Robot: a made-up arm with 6 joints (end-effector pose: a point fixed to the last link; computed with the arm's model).
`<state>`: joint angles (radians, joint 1 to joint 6).
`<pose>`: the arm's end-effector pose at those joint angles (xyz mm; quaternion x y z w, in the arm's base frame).
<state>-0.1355 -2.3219 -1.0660 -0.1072 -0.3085 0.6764</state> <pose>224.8 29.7 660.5 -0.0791 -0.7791 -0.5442 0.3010</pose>
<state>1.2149 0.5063 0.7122 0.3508 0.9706 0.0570</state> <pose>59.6 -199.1 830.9 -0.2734 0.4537 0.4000 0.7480</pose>
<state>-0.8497 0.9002 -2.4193 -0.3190 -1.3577 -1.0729</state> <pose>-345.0 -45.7 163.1 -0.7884 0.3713 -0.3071 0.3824</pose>
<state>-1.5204 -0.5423 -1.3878 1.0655 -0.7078 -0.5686</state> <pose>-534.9 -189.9 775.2 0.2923 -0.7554 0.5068 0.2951</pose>
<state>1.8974 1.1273 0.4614 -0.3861 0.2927 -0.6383</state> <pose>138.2 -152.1 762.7 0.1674 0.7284 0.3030 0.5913</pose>
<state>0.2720 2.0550 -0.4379 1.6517 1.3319 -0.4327</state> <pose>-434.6 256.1 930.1 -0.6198 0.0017 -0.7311 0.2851</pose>
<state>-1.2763 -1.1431 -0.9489 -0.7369 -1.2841 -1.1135</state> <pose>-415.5 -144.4 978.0 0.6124 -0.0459 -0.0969 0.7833</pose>
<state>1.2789 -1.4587 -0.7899 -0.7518 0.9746 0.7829</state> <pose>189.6 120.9 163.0 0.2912 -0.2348 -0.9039 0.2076</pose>
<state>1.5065 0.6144 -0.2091 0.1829 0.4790 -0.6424</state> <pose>2.3 -388.4 603.9 0.4250 0.3055 0.2637 0.8103</pose>
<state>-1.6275 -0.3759 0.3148 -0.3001 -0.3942 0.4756</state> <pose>-432.8 227.6 495.3 -0.0269 0.1069 -0.1242 0.9861</pose>
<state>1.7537 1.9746 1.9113 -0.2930 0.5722 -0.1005</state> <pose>-24.2 313.6 575.3 0.5783 -0.8074 -0.1139 0.0272</pose>
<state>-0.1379 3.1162 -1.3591 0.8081 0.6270 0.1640</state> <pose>5.3 393.7 445.9 -0.1302 -0.5784 -0.8029 0.0624</pose>
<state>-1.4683 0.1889 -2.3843 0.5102 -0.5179 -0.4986</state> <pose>-337.3 -262.2 353.4 -0.5246 0.7195 -0.4542 0.0275</pose>
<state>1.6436 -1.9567 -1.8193 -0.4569 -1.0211 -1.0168</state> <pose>-111.0 408.9 289.1 -0.0926 -0.8936 -0.0564 0.4357</pose>
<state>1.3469 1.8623 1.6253 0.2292 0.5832 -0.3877</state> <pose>91.0 218.5 597.8 -0.4536 0.7681 0.2516 0.3755</pose>
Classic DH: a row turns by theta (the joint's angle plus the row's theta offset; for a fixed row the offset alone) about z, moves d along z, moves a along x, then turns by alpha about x. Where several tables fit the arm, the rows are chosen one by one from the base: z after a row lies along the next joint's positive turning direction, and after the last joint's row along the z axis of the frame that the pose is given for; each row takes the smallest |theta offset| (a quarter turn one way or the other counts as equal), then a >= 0, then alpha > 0; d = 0 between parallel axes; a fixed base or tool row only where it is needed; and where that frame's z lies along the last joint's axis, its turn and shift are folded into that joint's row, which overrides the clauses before.
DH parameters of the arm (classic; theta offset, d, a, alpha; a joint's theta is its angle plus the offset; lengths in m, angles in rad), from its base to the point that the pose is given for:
base (fixed): -0.7263 0.618 -0.1221 -0.9879
joint 1: 0 -0.1293 0.0307 -2.1537
joint 2: 0.8445 -0.0232 0.08 -1.5708
joint 3: 1.5708 0.22 0.37 1.5708
joint 4: -0.0025 0.1196 -0.01 -1.5504
joint 5: -0.3923 0.0003 -0.1221 -1.5055
joint 6: -1.0569 -0.0334 -0.0164 -1.6499
tool (fixed): -2.6875 0.0291 0 0

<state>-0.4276 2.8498 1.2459 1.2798 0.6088 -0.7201</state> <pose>-86.2 -129.0 922.7 -0.4406 0.4690 -0.5547 0.5274</pose>
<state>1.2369 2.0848 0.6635 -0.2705 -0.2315 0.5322</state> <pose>65.8 128.9 757.5 0.3608 0.6806 -0.5174 0.3727</pose>
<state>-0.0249 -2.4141 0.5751 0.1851 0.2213 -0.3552</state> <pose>19.3 -98.5 871.4 -0.1079 -0.1313 0.9821 0.0816</pose>
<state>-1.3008 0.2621 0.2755 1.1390 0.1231 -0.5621</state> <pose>-442.4 281.6 666.7 -0.6795 -0.5478 0.0575 0.4846</pose>
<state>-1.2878 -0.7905 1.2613 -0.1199 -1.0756 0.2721</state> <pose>-351.4 169.2 394.6 -0.2468 0.2094 0.0684 0.9437</pose>
